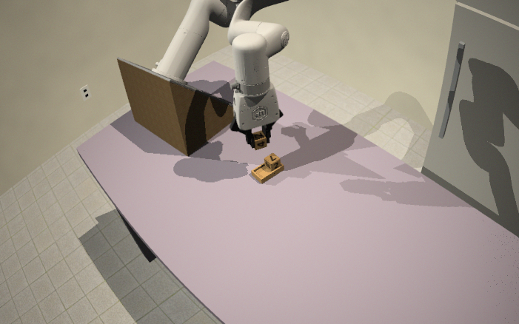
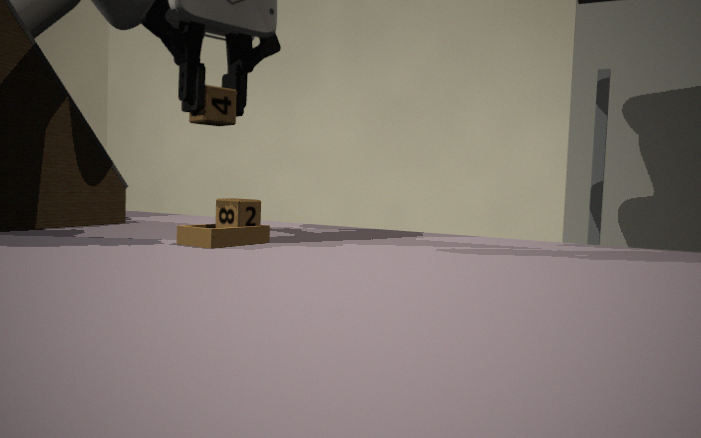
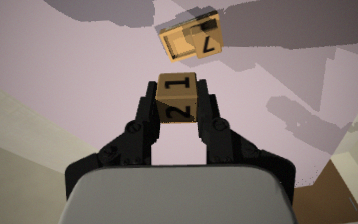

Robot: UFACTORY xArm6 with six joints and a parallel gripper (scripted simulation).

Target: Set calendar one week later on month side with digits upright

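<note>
Now: the cube 10 mm below my hand. From my hand the other things lie so: wooden calendar tray: 130 mm below, 20 mm to the left.
</note>
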